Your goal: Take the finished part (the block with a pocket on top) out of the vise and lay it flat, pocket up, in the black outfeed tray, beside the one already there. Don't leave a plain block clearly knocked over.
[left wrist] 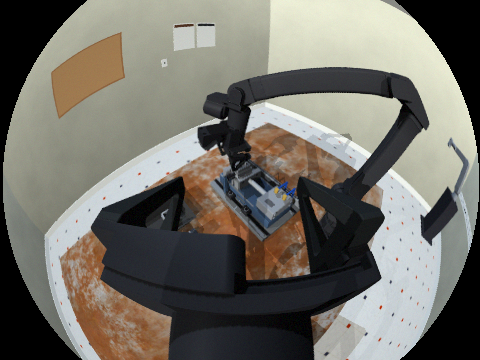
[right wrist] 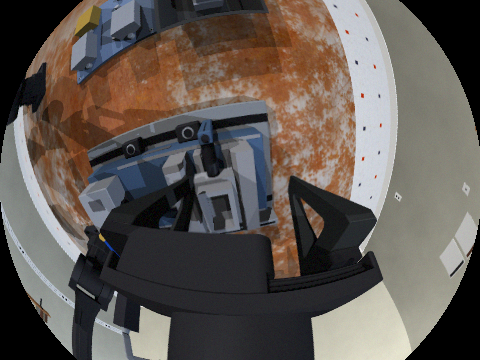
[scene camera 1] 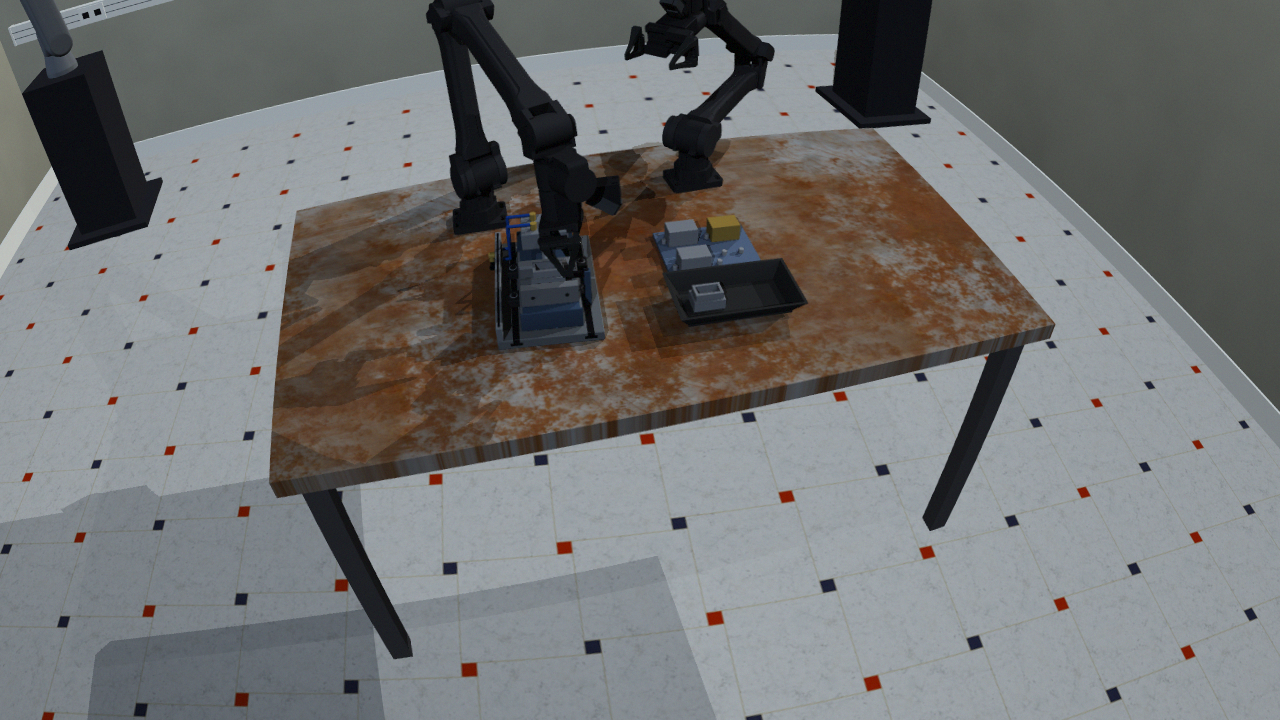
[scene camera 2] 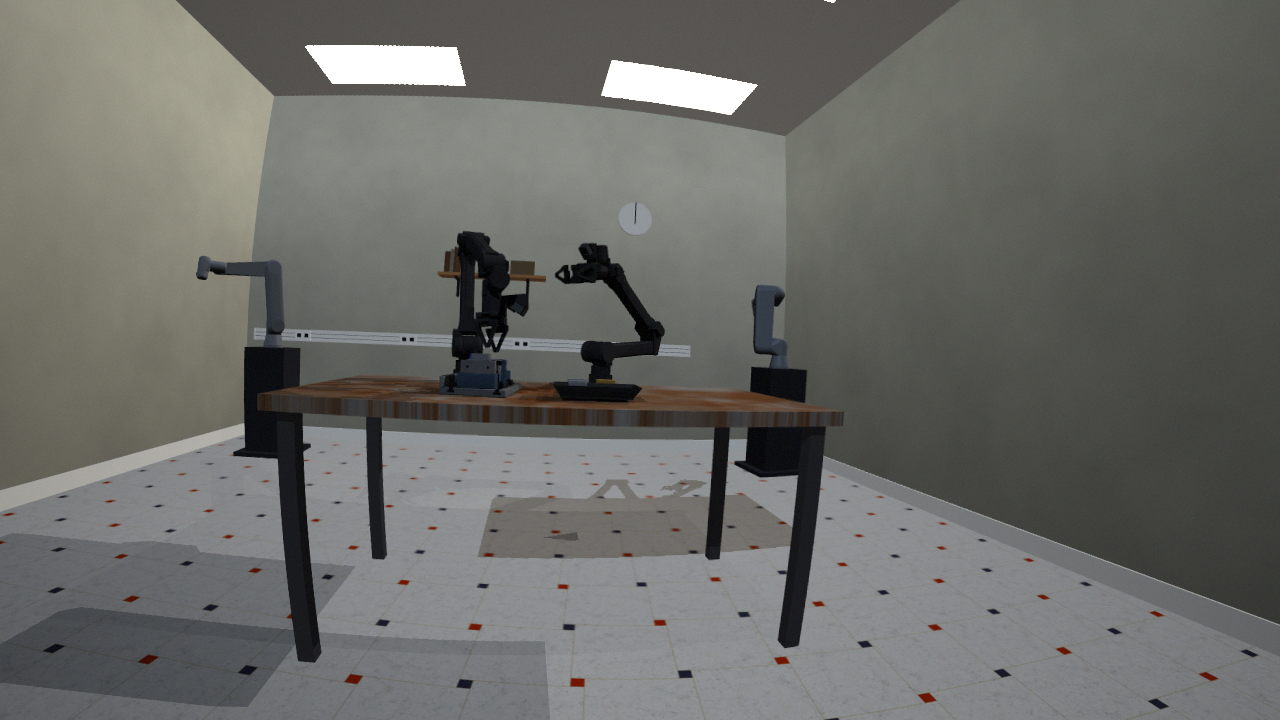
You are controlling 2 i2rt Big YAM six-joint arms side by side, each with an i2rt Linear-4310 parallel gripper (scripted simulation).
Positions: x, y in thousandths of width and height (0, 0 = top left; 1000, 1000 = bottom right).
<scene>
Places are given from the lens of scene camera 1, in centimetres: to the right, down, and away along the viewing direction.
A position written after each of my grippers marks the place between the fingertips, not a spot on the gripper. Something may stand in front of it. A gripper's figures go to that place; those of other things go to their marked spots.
my left gripper (scene camera 1: 506, 87): 1, -56, 146
my right gripper (scene camera 1: 444, 370): -12, -16, 141
yellow block (scene camera 1: 564, 317): 17, -26, 165
blue plate (scene camera 1: 572, 342): 19, -23, 166
</scene>
